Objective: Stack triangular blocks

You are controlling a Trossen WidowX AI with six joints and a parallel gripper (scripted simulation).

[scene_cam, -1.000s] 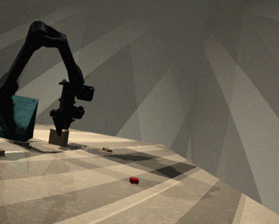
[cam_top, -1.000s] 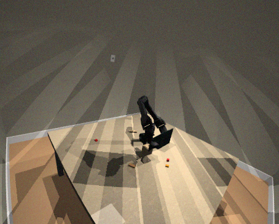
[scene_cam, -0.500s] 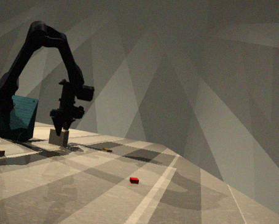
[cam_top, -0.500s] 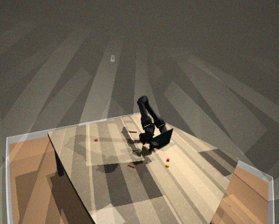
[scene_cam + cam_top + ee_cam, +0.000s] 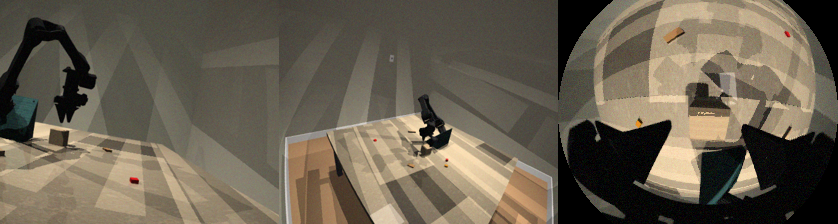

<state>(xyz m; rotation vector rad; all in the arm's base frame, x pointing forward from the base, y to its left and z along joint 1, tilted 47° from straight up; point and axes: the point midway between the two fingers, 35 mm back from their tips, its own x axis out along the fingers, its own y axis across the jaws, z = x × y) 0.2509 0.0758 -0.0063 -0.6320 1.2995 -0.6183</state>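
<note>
Now: the tan triangular block 1 cm to the right of my gripper tip and 5 cm below it. The rest, counted from my gripper tip: small orange piece 5 cm behind, 20 cm to the left, 9 cm below; flat tan piece 19 cm ahead, 7 cm to the left, 9 cm below; red bit 10 cm behind, 16 cm to the left, 8 cm below.
</note>
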